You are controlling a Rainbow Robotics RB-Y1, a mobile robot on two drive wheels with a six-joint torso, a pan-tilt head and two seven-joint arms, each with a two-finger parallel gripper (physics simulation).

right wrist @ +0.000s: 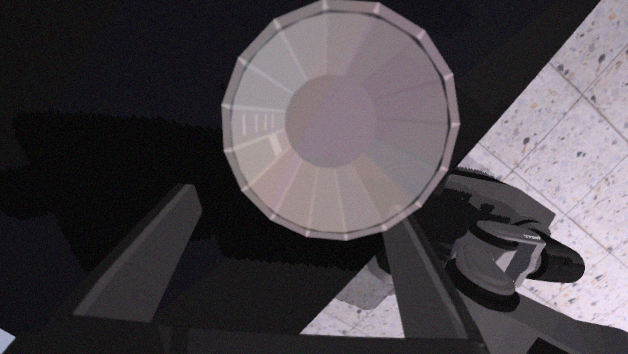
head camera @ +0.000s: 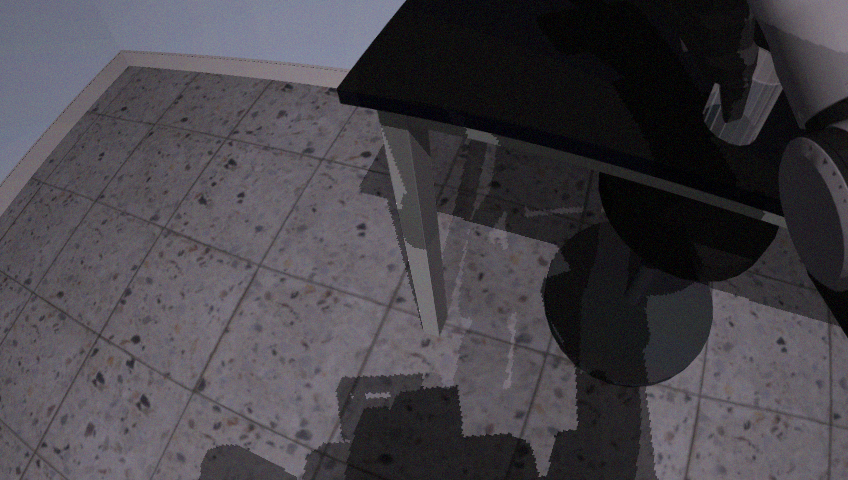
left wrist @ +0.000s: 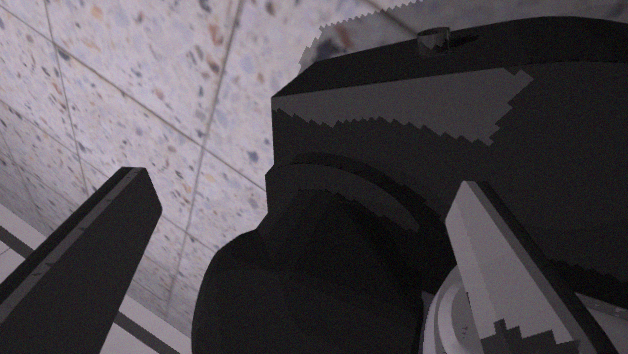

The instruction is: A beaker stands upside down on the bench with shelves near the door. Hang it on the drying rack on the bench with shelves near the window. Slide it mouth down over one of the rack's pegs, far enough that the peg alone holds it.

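Places are measured from the robot's base along level axes (x ahead, y left, z up), in centimetres.
Pixels of known places: left gripper, between the fingertips: (left wrist: 303, 195); right gripper, between the fingertips: (right wrist: 295, 207) (head camera: 710, 80).
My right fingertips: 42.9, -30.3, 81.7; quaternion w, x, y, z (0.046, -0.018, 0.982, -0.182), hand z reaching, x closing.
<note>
Behind a point stands the place of what it marks, as x, y, z.
The clear beaker (head camera: 748, 127) @(38.2, -34.0, 79.2) (right wrist: 330, 120) @(42.0, -35.0, 85.2) is on the black bench top (head camera: 476, 77) @(50.8, -5.4, 76.2) (right wrist: 125, 60) @(57.0, -36.5, 76.2), near its front edge; the right wrist camera sees it end on. My right gripper (head camera: 736, 104) (right wrist: 295, 207) @(42.9, -30.3, 81.7) is open, with nothing held. In the head view a dark finger overlaps the beaker. In the right wrist view one fingertip overlaps the beaker's lower right edge, and the other stands apart to its lower left; I cannot tell if they touch. My left gripper (left wrist: 303, 195) @(-44.9, 20.6, 32.8) is open and empty, away from the bench. The drying rack does not show.
A bench leg (head camera: 419, 237) @(51.6, 4.0, 43.1) stands below the bench's left end. A round dark stool (head camera: 702, 249) @(41.0, -41.6, 48.4) stands partly under the front edge, at the right. My dark robot base (left wrist: 400, 105) @(-43.9, 16.7, 16.9) lies below the left gripper. A wall (head camera: 208, 29) @(169.4, 81.9, 22.6) rises behind the bench.
</note>
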